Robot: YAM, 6 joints.
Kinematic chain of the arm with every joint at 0, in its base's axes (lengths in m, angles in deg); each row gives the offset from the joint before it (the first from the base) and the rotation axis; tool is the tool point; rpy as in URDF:
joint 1: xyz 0 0 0.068 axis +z
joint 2: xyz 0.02 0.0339 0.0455 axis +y
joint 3: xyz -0.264 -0.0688 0 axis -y
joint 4: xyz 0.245 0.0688 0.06 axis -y
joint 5: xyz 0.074 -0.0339 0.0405 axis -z
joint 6: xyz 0.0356 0 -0.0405 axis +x
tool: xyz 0 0 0 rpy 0 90 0
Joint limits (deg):
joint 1: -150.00..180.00
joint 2: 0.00..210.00
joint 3: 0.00..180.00
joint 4: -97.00..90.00
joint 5: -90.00..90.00
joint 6: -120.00..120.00
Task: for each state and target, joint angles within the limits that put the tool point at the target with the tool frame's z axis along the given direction. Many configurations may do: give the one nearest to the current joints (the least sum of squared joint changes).
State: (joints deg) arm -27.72 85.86 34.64 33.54 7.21 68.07
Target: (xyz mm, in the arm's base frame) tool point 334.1 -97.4 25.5 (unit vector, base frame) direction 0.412 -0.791 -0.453
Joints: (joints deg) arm -12.23 127.25 44.18 44.61 43.28 68.07
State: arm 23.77 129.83 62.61 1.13 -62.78 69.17
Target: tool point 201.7 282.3 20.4 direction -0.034 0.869 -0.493
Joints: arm 51.09 128.08 43.07 48.03 -34.92 69.17
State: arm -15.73 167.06 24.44 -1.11 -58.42 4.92
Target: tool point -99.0 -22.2 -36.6 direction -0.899 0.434 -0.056
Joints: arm 29.34 209.90 18.25 17.25 -54.98 4.92
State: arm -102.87 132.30 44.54 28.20 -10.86 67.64
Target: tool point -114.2 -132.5 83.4 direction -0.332 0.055 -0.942
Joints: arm -127.29 82.54 21.49 -19.46 17.30 67.64
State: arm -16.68 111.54 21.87 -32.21 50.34 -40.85
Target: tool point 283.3 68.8 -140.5 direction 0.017 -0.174 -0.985
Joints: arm 14.86 156.52 60.15 4.73 9.93 -40.85
